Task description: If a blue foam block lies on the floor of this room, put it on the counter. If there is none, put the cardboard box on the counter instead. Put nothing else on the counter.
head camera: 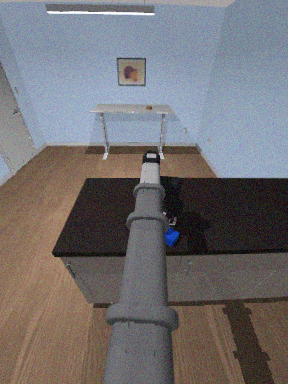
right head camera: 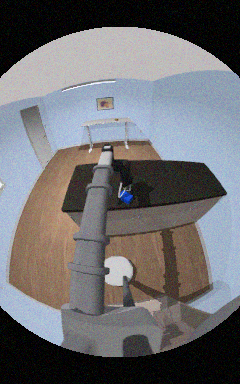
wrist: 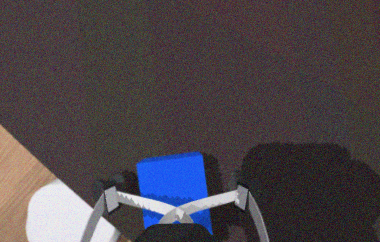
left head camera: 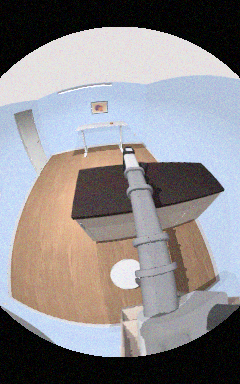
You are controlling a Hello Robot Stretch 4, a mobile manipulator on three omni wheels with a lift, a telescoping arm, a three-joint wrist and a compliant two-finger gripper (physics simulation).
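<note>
The blue foam block (head camera: 171, 237) (right head camera: 127, 197) (wrist: 172, 175) lies on the dark top of the counter (head camera: 240, 215) (left head camera: 100, 190) (right head camera: 180, 187) (wrist: 190, 75), near its front edge. My gripper (right head camera: 123, 190) (wrist: 177, 185) is open, with its fingertips standing apart on either side of the block and a gap to each side. The near end of the block is hidden by the gripper body in the wrist view. In the head view the arm hides part of the gripper. A cardboard box cannot be made out on the counter or the floor.
The telescoping arm (head camera: 145, 260) (left head camera: 152, 255) (right head camera: 90, 250) reaches over the counter's front edge. A white round disc (left head camera: 125, 274) (right head camera: 119, 270) shows low in front of the counter. A white table (head camera: 125, 109) with a small brown thing (head camera: 149, 108) stands by the far wall.
</note>
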